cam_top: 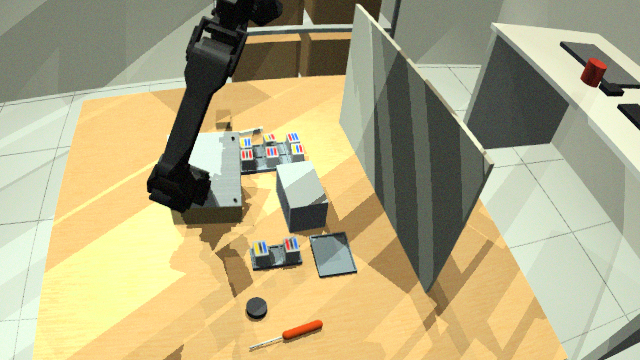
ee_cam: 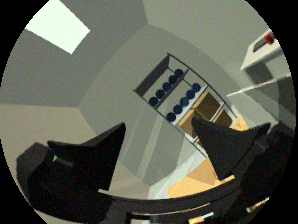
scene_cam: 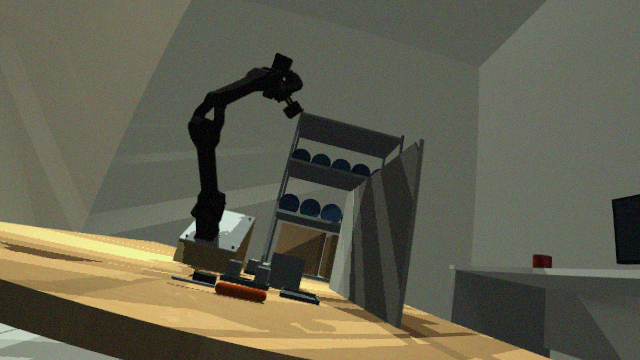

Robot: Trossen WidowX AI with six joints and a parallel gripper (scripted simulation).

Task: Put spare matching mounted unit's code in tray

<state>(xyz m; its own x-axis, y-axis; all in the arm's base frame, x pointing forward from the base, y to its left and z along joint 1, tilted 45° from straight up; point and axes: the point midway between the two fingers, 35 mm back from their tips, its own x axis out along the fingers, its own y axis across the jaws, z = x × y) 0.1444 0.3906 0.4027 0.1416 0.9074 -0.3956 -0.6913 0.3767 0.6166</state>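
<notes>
Right now my gripper tip is 30 mm short of the spare part, 190 mm to the left of it and 640 mm above it. Also, from my gripper tip: tall grey panel: 390 mm ahead, 460 mm below; red-and-blue spare: 100 mm ahead, 180 mm to the right, 640 mm below; grey mounted unit: 150 mm ahead, 20 mm to the right, 630 mm below.
</notes>
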